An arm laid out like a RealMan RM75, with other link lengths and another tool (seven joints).
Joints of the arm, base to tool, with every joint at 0 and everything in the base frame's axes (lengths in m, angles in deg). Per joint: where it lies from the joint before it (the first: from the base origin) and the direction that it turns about. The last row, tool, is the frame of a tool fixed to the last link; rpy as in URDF.
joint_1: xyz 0.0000 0.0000 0.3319 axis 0 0 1
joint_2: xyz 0.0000 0.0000 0.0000 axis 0 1 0
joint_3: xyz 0.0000 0.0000 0.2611 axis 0 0 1
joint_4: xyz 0.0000 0.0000 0.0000 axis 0 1 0
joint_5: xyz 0.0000 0.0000 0.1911 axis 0 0 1
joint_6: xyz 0.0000 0.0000 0.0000 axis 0 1 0
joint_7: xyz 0.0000 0.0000 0.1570 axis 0 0 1
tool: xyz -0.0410 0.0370 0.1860 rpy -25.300 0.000 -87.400
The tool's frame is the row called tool.
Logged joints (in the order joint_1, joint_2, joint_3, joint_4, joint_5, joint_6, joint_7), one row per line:
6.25 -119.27 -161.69 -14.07 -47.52 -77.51 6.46
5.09 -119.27 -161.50 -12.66 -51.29 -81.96 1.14
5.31 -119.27 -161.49 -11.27 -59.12 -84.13 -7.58
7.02 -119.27 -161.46 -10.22 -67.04 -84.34 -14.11
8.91 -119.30 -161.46 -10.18 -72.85 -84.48 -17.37
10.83 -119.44 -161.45 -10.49 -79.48 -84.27 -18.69
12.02 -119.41 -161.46 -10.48 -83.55 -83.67 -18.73
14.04 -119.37 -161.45 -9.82 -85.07 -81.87 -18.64
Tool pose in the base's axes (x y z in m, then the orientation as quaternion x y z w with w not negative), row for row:
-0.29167 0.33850 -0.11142 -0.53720 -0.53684 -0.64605 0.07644
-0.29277 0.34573 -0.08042 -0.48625 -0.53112 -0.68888 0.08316
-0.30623 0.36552 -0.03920 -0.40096 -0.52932 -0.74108 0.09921
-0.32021 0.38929 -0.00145 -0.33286 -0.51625 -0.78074 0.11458
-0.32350 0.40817 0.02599 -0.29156 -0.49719 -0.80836 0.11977
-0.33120 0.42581 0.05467 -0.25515 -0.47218 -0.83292 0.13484
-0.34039 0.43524 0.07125 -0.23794 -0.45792 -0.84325 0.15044
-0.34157 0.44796 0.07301 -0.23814 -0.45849 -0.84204 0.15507
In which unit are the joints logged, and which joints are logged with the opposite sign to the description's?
The joints are logged in degrees. Opposite sign: joint_1, joint_3, joint_4, joint_6.
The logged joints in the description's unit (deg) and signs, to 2 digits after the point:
-6.25 -119.27 161.69 14.07 -47.52 77.51 6.46
-5.09 -119.27 161.50 12.66 -51.29 81.96 1.14
-5.31 -119.27 161.49 11.27 -59.12 84.13 -7.58
-7.02 -119.27 161.46 10.22 -67.04 84.34 -14.11
-8.91 -119.30 161.46 10.18 -72.85 84.48 -17.37
-10.83 -119.44 161.45 10.49 -79.48 84.27 -18.69
-12.02 -119.41 161.46 10.48 -83.55 83.67 -18.73
-14.04 -119.37 161.45 9.82 -85.07 81.87 -18.64

